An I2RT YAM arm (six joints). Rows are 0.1 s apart.
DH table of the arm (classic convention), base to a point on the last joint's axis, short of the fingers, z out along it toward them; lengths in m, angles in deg. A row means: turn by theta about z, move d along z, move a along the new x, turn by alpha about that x. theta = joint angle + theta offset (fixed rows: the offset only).
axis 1: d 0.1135  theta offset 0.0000  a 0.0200  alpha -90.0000
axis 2: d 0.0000  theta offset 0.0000  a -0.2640  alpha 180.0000
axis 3: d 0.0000  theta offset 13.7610  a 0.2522  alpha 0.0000
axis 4: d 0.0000  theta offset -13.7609  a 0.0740  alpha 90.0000
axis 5: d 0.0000  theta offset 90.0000  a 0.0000  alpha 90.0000
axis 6: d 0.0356  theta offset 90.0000  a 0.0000  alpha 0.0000
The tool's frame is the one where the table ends.
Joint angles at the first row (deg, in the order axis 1, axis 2, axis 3, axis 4, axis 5, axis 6):
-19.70, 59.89, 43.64, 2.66, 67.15, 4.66
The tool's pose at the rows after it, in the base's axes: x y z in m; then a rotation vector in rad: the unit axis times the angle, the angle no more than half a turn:
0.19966 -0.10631 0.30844 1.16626 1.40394 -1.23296
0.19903 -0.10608 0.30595 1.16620 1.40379 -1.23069
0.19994 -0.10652 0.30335 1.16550 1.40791 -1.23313
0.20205 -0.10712 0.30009 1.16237 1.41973 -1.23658
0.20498 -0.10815 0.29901 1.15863 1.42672 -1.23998
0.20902 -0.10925 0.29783 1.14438 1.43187 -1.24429
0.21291 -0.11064 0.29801 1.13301 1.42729 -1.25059
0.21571 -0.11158 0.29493 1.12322 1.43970 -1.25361
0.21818 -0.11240 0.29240 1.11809 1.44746 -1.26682
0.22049 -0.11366 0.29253 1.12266 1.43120 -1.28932
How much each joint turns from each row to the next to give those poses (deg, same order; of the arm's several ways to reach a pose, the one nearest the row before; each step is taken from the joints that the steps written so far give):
0.01, -0.23, -0.46, 0.03, 0.10, 0.00
0.00, -0.15, -0.63, 0.47, -0.09, 0.09
-0.03, 0.32, -0.36, 0.43, -0.01, -0.01
0.03, 0.67, -0.18, 0.13, -0.09, 0.09
0.00, 0.84, 0.24, 0.39, -0.07, -0.21
0.07, 1.02, -0.06, 2.00, -0.24, -1.39
-0.01, 0.99, 0.02, 2.55, -0.04, -1.68
0.00, 0.84, -0.19, 0.85, -0.33, -0.53
0.03, 0.82, -0.14, 0.93, 0.28, -0.75
-0.04, 0.82, -0.07, 2.44, 1.13, -1.52

